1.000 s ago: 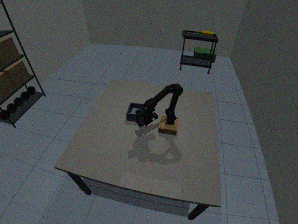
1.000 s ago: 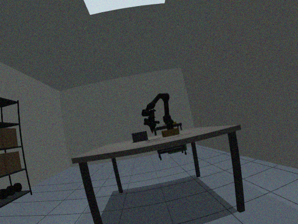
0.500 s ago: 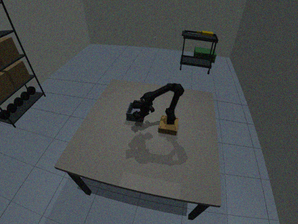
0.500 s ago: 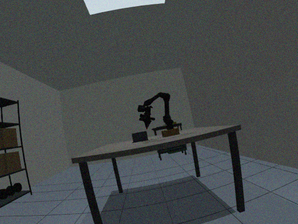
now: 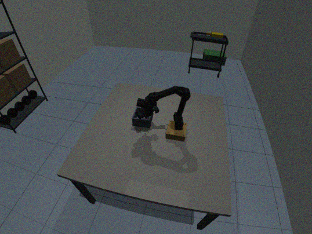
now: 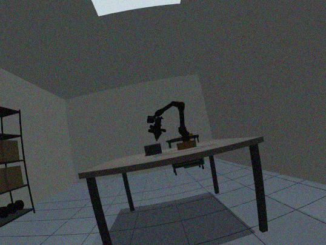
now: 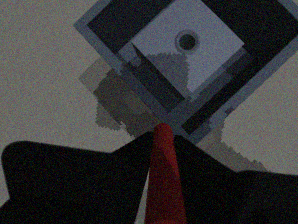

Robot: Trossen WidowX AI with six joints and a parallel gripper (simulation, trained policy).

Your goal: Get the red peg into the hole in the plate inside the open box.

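Now: the pale plate 50 mm ahead of my gripper tip, 90 mm to the right of it and 90 mm below it. The rest, counted from my gripper tip: dark box 50 mm ahead, 90 mm to the right, 110 mm below; then red peg 10 mm behind, 10 mm to the left, 20 mm above.
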